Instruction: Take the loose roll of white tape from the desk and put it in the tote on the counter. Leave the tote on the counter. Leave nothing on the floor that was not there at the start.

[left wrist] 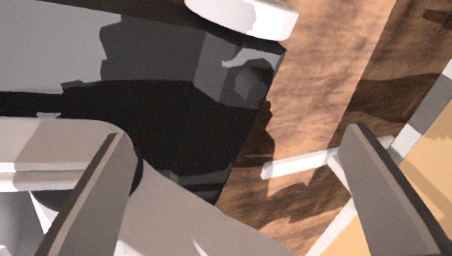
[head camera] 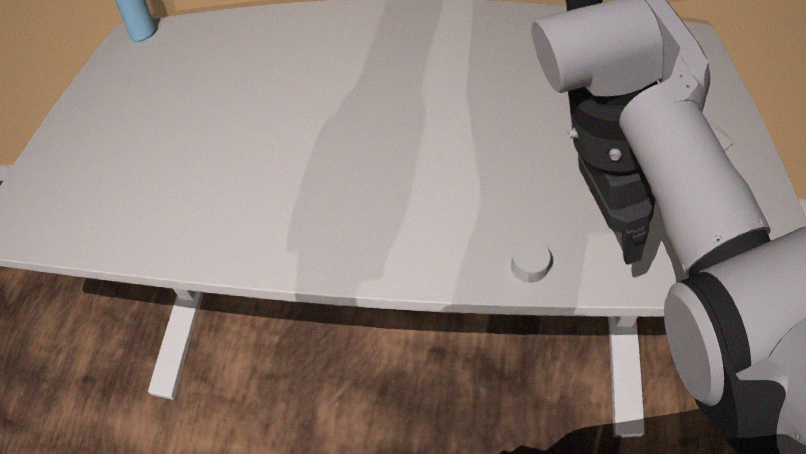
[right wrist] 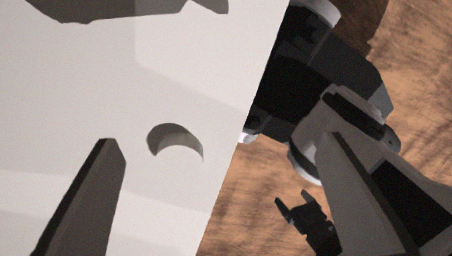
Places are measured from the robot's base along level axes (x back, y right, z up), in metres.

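Where they show: left gripper, fingertip midpoint: point(left wrist: 235, 142) point(right wrist: 289, 195); right gripper, fingertip midpoint: point(head camera: 614, 223) point(right wrist: 221, 148).
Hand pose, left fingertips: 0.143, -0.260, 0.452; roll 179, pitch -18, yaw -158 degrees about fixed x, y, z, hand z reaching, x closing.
Observation:
After its pixels a point has its place, as x, y, z.
The roll of white tape point(head camera: 531, 263) {-0.282, -0.051, 0.745} point(right wrist: 179, 153) {-0.298, -0.040, 0.745} lies flat on the desk point(head camera: 225, 140) {-0.396, -0.589, 0.721} point(right wrist: 75, 90) {-0.413, -0.033, 0.721}, near its front edge. My right gripper point(head camera: 634, 253) point(right wrist: 221, 148) {-0.301, 0.038, 0.836} is open and empty; in the head view it is above the desk, to the right of the tape and apart from it. In the right wrist view the tape shows between and beyond the fingertips, nearer the left one. My left gripper point(left wrist: 235, 142) {0.143, -0.260, 0.452} point(right wrist: 289, 195) {0.143, -0.260, 0.452} is open and empty, off the desk, with floor below it. The tote and the counter do not show in these views.
A light blue bottle point(head camera: 137, 19) {-0.666, -1.027, 0.788} stands at the desk's back left corner. White desk legs point(head camera: 177, 344) point(head camera: 627, 372) reach out over the wood floor point(head camera: 394, 383) {-0.342, -0.319, 0.001}. My black base point(right wrist: 295, 85) {0.083, 0.007, 0.169} point(left wrist: 165, 115) {0.110, -0.063, 0.169} is beside the desk's edge. A thin pale outline on the desk is mostly hidden behind my right arm.

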